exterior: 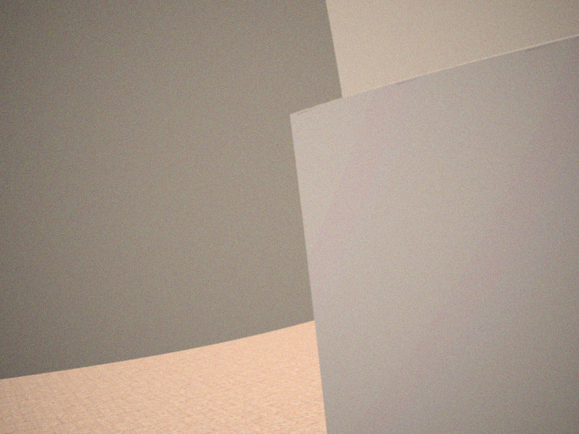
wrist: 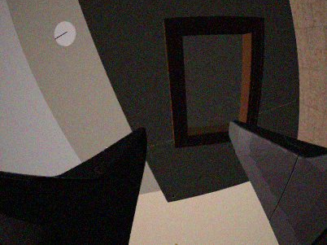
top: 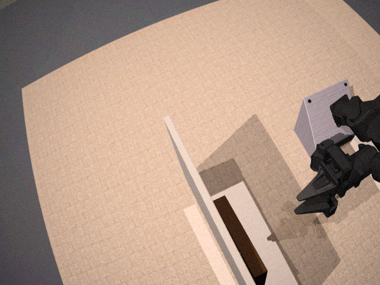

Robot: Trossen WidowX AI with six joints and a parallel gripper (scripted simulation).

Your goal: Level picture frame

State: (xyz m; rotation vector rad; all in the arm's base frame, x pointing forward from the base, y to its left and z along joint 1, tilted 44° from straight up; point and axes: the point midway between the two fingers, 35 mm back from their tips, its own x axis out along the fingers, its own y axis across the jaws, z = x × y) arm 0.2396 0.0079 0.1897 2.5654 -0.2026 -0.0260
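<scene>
The brown wooden picture frame is 130 mm ahead of my gripper tip and 50 mm below it. From my gripper tip the other things lie so: wall panel: 140 mm ahead, 10 mm to the right, 60 mm below.
</scene>
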